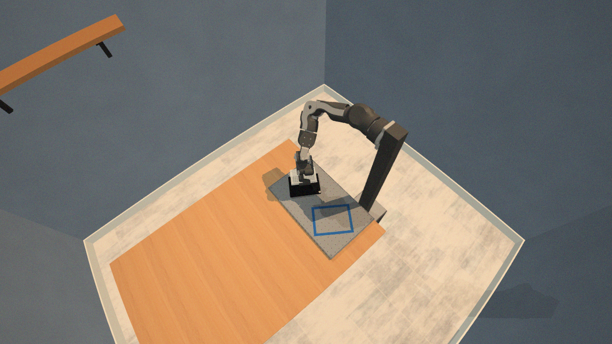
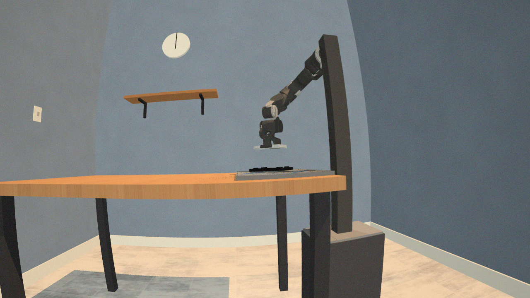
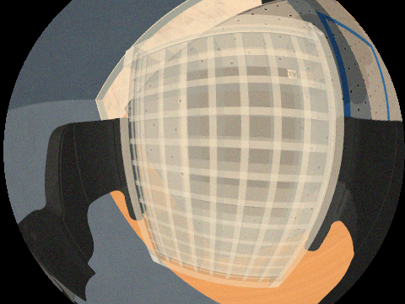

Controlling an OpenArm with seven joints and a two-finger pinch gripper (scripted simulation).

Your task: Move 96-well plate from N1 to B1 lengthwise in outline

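My gripper is now 10 cm above the black plate nest. Also, from my hand: 96-well plate: right at my hand.
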